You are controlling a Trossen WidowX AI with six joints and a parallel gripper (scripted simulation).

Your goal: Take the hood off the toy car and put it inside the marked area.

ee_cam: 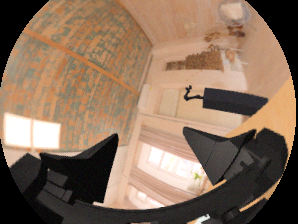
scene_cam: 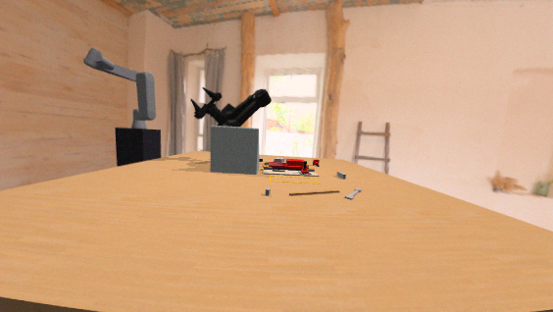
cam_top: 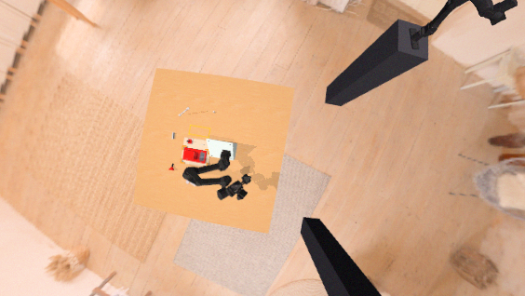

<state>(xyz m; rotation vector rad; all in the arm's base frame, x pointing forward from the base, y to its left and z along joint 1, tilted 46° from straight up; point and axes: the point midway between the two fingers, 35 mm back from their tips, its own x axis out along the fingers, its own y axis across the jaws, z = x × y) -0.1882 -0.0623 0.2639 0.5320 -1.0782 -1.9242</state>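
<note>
My gripper tip is now 540 mm short of the red hood, 330 mm above it and 60 mm to the left of it. The rest, counted from my gripper tip: thin dark rod: 540 mm ahead, 420 mm to the right, 360 mm below; wrench: 670 mm ahead, 420 mm to the right, 370 mm below.
</note>
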